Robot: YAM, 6 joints.
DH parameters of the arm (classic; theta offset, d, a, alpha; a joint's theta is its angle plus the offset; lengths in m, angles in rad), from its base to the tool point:
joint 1: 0 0.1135 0.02 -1.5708
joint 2: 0 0 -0.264 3.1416
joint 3: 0.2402 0 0.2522 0
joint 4: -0.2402 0 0.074 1.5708
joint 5: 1.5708 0 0 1.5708
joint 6: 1.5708 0.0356 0 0
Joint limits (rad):
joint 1: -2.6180..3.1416
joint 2: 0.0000..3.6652
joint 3: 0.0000..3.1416
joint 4: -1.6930..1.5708
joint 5: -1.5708..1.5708
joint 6: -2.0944..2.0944
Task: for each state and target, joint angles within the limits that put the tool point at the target. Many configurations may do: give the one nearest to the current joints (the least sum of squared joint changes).
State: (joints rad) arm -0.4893 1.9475 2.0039 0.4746 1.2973 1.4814
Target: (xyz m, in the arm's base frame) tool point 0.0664 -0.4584 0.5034
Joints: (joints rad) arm -1.3585 2.1619 2.3873 0.4642 1.0960 1.4814
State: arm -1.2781 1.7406 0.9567 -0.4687 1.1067 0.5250
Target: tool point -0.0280 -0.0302 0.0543
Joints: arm -1.4501 1.9152 0.0608 -0.6255 1.0820 0.5250
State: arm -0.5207 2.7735 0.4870 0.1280 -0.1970 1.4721
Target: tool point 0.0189 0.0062 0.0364
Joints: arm -0.5659 2.3756 0.1789 -0.6931 -0.4464 1.4721
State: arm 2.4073 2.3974 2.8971 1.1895 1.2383 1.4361
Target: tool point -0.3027 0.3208 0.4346
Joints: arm 2.4058 2.7610 3.1416 1.5708 1.3386 1.4361
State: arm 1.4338 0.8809 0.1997 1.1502 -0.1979 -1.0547
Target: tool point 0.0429 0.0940 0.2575
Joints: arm 1.1095 0.4794 0.0000 1.3262 -0.0964 -1.0547
